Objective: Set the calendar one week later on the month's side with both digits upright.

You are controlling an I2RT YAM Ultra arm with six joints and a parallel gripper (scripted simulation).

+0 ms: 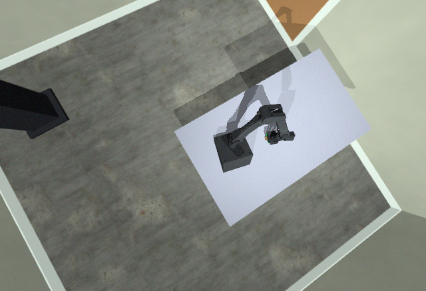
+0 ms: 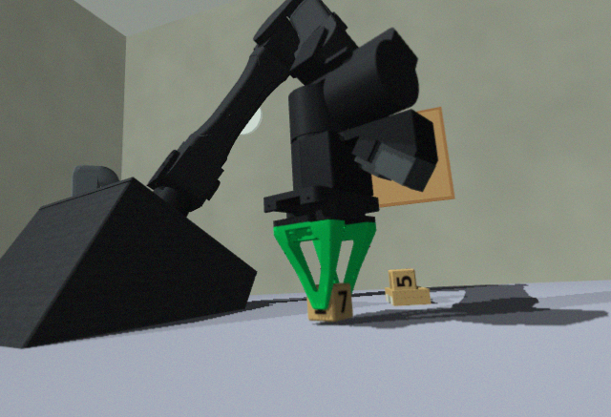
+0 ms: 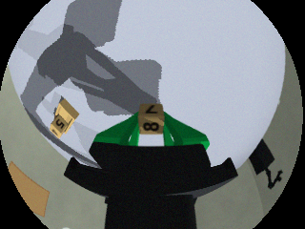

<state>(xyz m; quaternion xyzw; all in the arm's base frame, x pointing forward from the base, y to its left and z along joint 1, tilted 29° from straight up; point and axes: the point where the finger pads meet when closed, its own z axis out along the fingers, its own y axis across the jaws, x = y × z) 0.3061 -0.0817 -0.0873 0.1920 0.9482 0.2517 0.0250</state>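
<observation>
Right now the wooden cube is right at my hand. From my hand the other things lie so: wooden tray 5 cm ahead, 16 cm to the left, 1 cm below.
</observation>
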